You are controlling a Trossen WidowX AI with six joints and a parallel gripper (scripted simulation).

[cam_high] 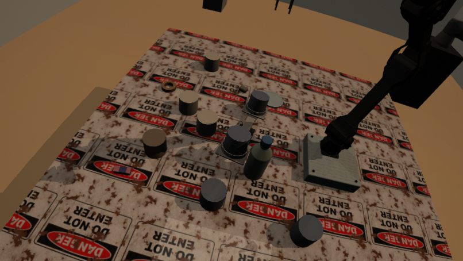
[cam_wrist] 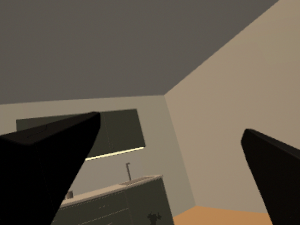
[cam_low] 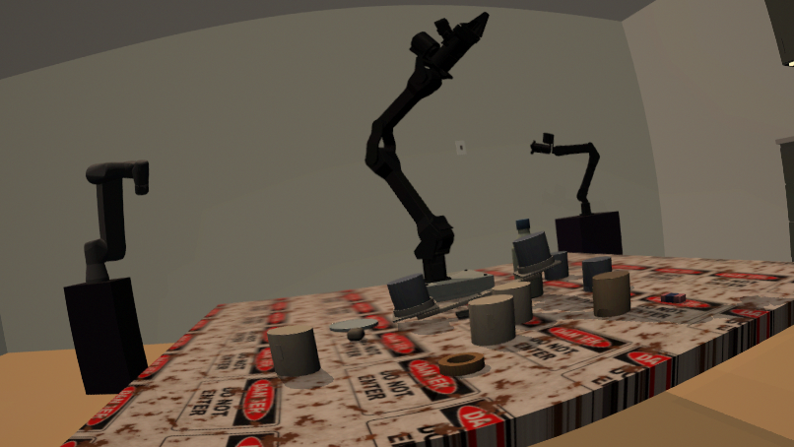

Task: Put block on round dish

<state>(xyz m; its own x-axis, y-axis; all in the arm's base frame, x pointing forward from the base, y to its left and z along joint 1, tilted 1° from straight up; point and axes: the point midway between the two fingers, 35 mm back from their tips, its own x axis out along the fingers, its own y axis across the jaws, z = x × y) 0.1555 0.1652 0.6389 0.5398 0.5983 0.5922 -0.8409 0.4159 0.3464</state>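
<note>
The green block lies 660 mm below my gripper tip, 310 mm to the right of it and 100 mm ahead of it. From my gripper tip the other things lie so: flat red-blue piece (690 mm below, 450 mm ahead, 80 mm to the left); round grey dish (700 mm below, 430 mm to the right, 40 mm ahead); green bottle (590 mm below, 70 mm ahead, 40 mm to the right).
</note>
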